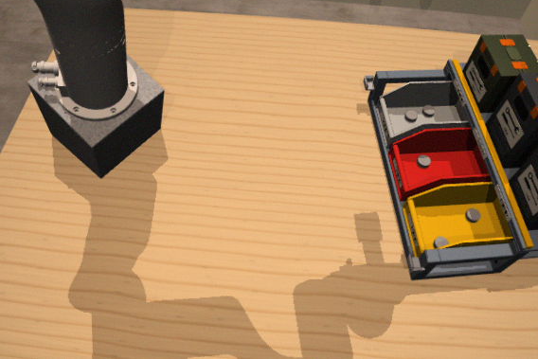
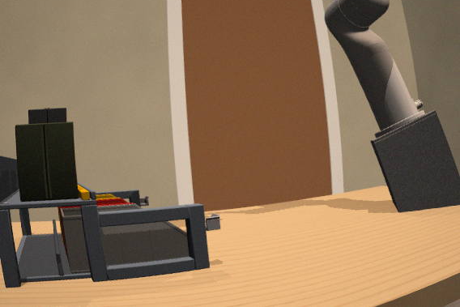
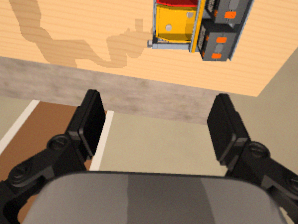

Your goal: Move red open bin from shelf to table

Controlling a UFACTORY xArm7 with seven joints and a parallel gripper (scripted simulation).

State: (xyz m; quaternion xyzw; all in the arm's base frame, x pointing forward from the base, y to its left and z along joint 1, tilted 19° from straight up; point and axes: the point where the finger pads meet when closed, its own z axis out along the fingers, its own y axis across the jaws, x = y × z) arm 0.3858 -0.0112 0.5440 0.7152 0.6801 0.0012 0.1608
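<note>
Now: the red open bin 560 mm below my hand, 80 mm ahead of it and 10 mm to the right of it. Also, from my hand: dark box 450 mm below, 190 mm ahead, 100 mm to the left; then yellow open bin 560 mm below, 120 mm to the right, 70 mm ahead.
</note>
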